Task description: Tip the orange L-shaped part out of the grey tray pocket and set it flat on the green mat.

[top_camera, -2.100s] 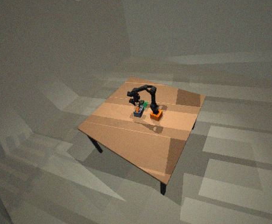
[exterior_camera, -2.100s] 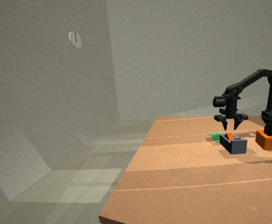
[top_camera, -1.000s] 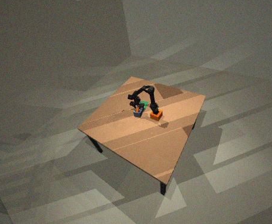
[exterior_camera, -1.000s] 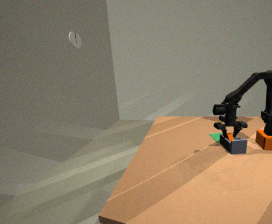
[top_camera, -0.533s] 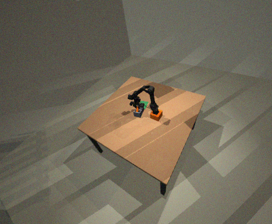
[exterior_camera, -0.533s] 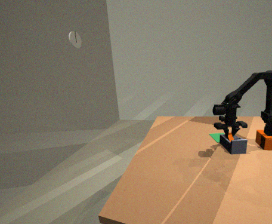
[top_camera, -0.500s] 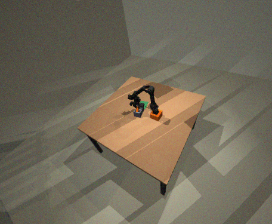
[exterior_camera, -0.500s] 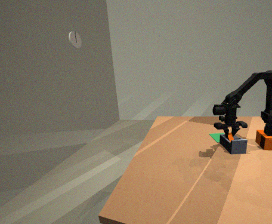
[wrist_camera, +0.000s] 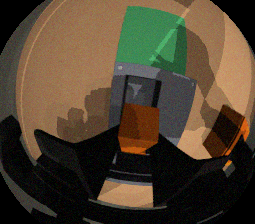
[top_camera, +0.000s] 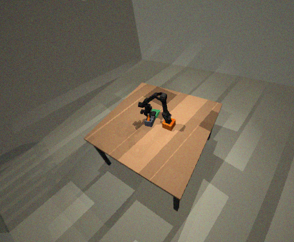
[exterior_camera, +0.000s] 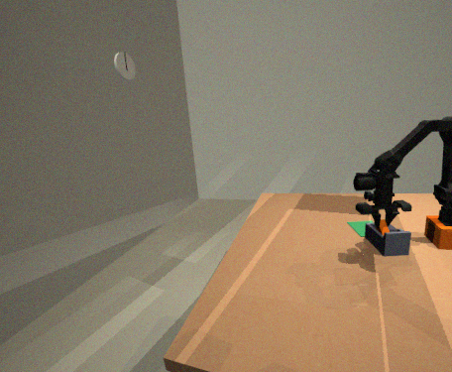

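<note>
The green mat is 14 cm to the right of my gripper tip, 9 cm below it and 3 cm ahead of it. From my gripper tip the other things lie so: orange L-shaped part: 3 cm to the left, 3 cm below, 2 cm behind.
</note>
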